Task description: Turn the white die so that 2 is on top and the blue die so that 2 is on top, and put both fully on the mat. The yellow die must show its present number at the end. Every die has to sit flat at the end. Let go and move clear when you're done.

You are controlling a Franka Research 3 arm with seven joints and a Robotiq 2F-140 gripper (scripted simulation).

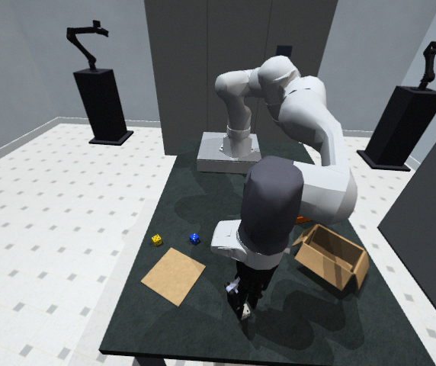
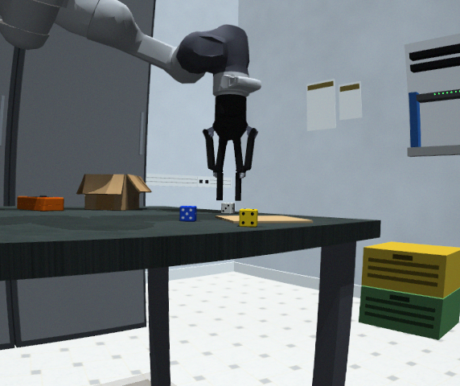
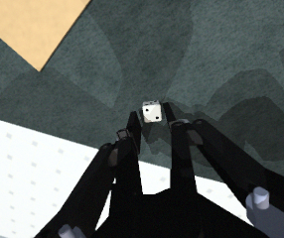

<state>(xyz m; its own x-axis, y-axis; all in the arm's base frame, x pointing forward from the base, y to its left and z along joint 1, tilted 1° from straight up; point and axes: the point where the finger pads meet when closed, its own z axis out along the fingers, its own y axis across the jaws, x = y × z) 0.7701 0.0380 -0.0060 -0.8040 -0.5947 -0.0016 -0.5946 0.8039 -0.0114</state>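
Now: the white die 50 mm below my hand. Also, from my hand: tan mat: 210 mm to the right, 90 mm behind, 60 mm below; blue die: 220 mm behind, 170 mm to the right, 50 mm below; cardboard box: 270 mm to the left, 180 mm behind, 20 mm below.
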